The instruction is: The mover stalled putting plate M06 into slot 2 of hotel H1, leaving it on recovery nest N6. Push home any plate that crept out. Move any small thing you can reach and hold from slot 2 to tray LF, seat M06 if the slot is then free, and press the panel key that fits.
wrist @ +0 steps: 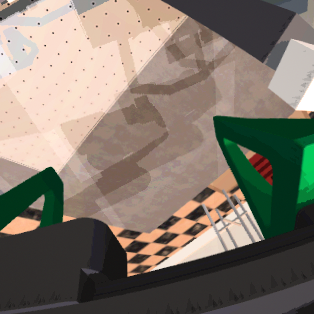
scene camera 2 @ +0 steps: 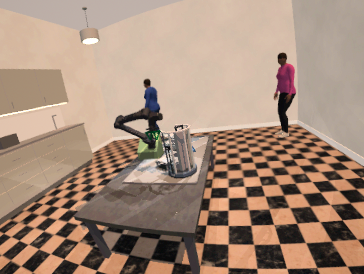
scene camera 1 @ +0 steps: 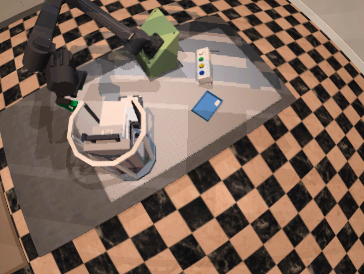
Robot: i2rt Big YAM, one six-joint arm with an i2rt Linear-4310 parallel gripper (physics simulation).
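Where they show: gripper, fingertip midpoint: (wrist: 132,150) (scene camera 2: 153,140) (scene camera 1: 76,100); arm's base, link origin: (scene camera 2: 152,143) (scene camera 1: 154,46).
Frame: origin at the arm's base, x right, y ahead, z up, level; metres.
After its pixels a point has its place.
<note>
My gripper (scene camera 1: 68,104) (scene camera 2: 153,134) @(z 0.176, x 0.442, y 0.227 m) (wrist: 132,150) @(z 0.176, x 0.442, y 0.227 m) is open and empty, its green fingers beside the round cage at its upper left in scene camera 1. The pale hotel marked H1 (scene camera 1: 113,117) @(z 0.183, x 0.355, y 0.369 m) stands inside the pale cage ring (scene camera 1: 95,159) @(z 0.147, x 0.475, y 0.443 m) and has a dark bar across it. Its slots, any crept-out plate, plate M06 and nest N6 cannot be made out. A white key panel (scene camera 1: 199,76) @(z -0.091, x -0.151, y 0.235 m) has white, green, yellow and blue keys. A flat blue rectangle (scene camera 1: 206,107) @(z -0.148, x -0.081, y 0.400 m) with a small white label lies near it; whether it is tray LF cannot be read.
The arm is mounted on a green wedge block (scene camera 1: 164,59) @(z -0.049, x -0.019, y 0.074 m) (scene camera 2: 149,150) @(z -0.059, x 0.058, y -0.024 m). The pale perforated board (scene camera 1: 167,135) @(z -0.151, x 0.180, y 0.421 m) (wrist: 45,85) @(z -0.151, x 0.439, y 0.084 m) lies on the grey table (scene camera 1: 30,200) @(z -0.163, x 0.965, y 0.328 m) (scene camera 2: 150,210) @(z -0.163, x 0.881, y 0.288 m) (wrist: 150,200) @(z -0.163, x 0.877, y -0.119 m). A pale block (wrist: 292,75) @(z 0.238, x 0.414, y 0.297 m) and a dark slab (wrist: 240,27) @(z 0.220, x 0.409, y 0.299 m) show beyond the right finger in the wrist view.
</note>
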